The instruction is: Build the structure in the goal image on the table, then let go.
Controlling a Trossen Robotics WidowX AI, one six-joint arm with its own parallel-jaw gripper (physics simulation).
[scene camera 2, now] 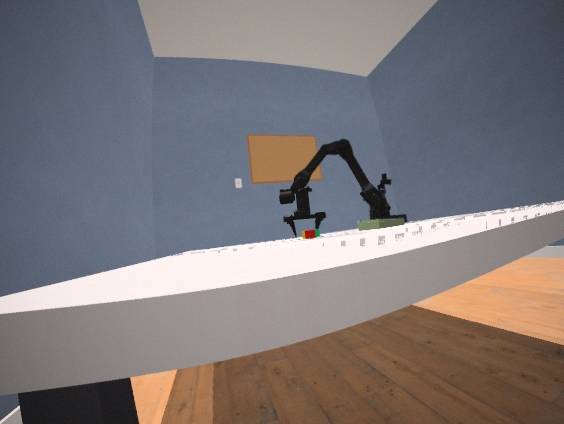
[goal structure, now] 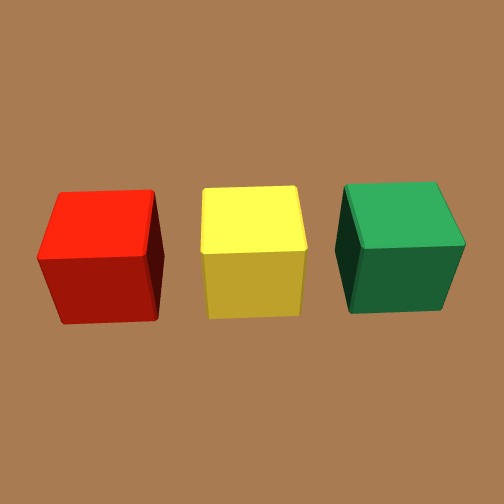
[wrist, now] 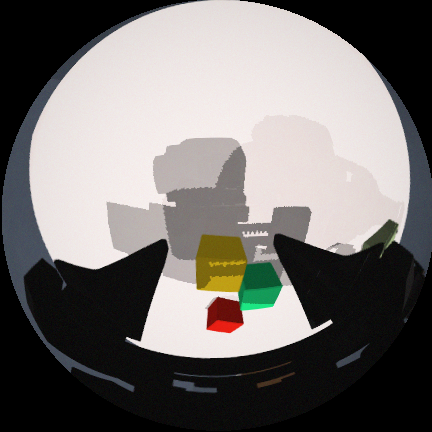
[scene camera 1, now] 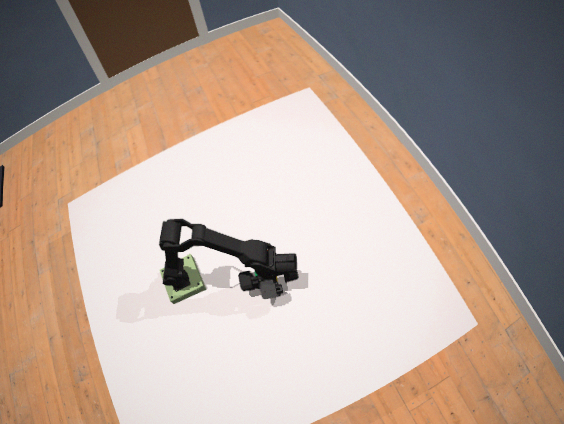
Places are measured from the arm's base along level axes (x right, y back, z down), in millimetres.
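Pixels of known places: gripper, fingertip midpoint: (wrist: 220, 242); arm's base, origin of the base link: (scene camera 2: 378, 220) (scene camera 1: 180, 280).
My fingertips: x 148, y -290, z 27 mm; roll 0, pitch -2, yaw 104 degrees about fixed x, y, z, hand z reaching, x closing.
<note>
Ahead of a thing's pixels: the offset from my fingertips to its top centre. Level surfaces: height alone.
A yellow cube {dx -13, dy -5, dz -24 mm} (wrist: 220, 262) (scene camera 2: 303, 234), a green cube {dx -54, dy +20, dz -24 mm} (wrist: 260, 286) (scene camera 2: 317, 233) and a red cube {dx -103, dy -25, dz -24 mm} (wrist: 224, 315) (scene camera 2: 310, 234) sit on the white table. In the wrist view, yellow is upper left, green is at its lower right, and red is below both. Yellow and green look very close; whether they touch is unclear. Red appears apart from yellow. My gripper (wrist: 220, 242) (scene camera 2: 306, 233) is open and empty, pointing down low over the cubes, its fingers wide to either side. In scene camera 1 the arm mostly hides the cubes.
The white table top {dz +9 mm} (scene camera 1: 350, 210) (scene camera 2: 150, 280) bears the arm's green base plate (scene camera 1: 197, 280) (scene camera 2: 380, 224) (wrist: 381, 237), to the right of the cubes in scene camera 2 and at the right edge of the wrist view. Shadows of the arm fall around the cubes.
</note>
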